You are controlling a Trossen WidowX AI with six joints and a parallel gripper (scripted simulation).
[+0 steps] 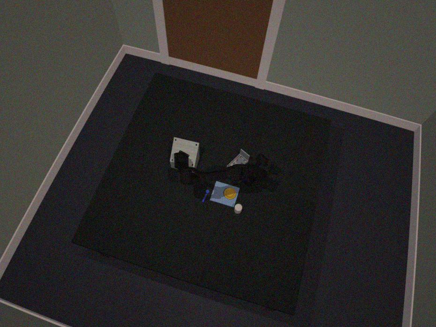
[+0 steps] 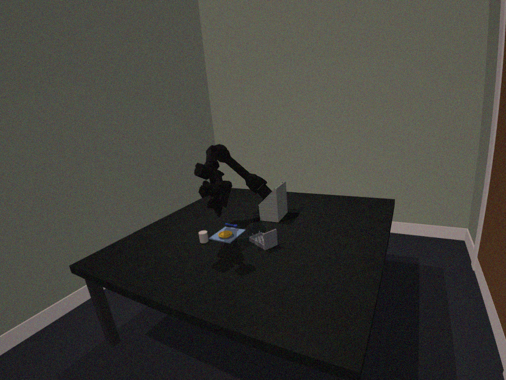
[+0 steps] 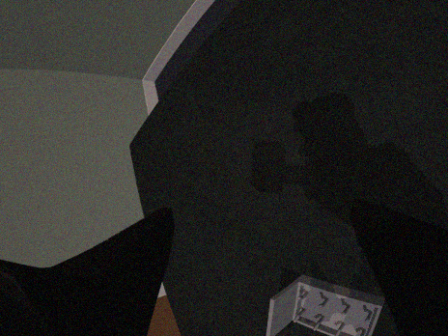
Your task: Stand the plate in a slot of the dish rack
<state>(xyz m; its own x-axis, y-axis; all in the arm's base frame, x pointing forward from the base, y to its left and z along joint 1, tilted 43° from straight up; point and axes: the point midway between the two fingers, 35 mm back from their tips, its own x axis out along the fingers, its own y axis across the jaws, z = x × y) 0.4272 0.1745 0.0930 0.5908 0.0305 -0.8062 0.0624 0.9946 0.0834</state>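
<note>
Right now my gripper tip is 19 cm above the yellow plate, 13 cm to the left of it and 13 cm past it. Round my gripper tip: light blue mat 20 cm below, 16 cm behind, 14 cm to the right; white cup 20 cm to the right, 18 cm below, 5 cm behind; grey dish rack 18 cm below, 17 cm behind, 7 cm to the left.
</note>
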